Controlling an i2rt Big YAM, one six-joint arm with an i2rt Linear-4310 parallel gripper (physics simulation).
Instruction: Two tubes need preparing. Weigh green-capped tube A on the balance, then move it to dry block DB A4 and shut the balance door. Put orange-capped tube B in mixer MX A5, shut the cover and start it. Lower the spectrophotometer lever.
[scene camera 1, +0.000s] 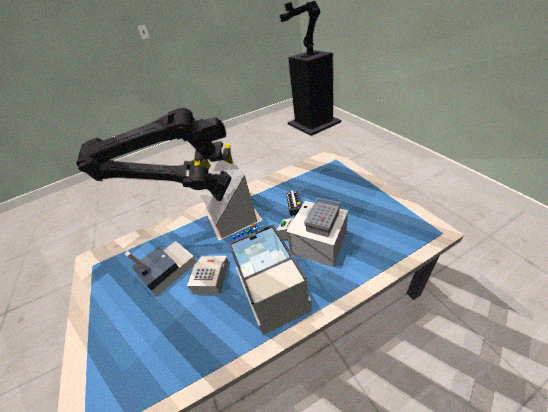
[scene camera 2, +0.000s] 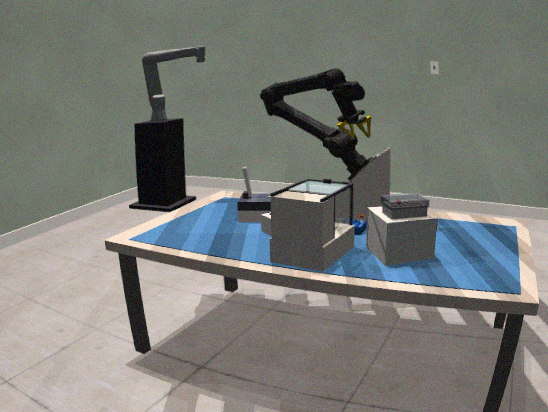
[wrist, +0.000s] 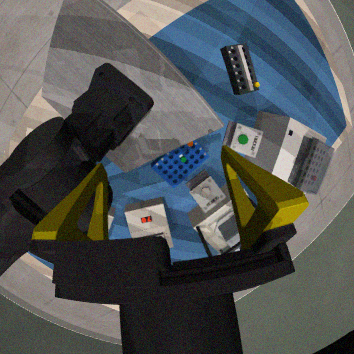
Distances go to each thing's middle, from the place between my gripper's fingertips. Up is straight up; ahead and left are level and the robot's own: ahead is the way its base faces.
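Counting from my hand, I find the grey box with PRINT button (wrist: 204, 190) 290 mm below it, 270 mm ahead of it and 50 mm to the right of it. The glass-box balance (scene camera 2: 312, 227) is 220 mm below my hand, 410 mm ahead of it and 70 mm to the right of it, while the mixer (scene camera 2: 401, 231) is a good way below my hand, far ahead of it and a fair way to the left of it.
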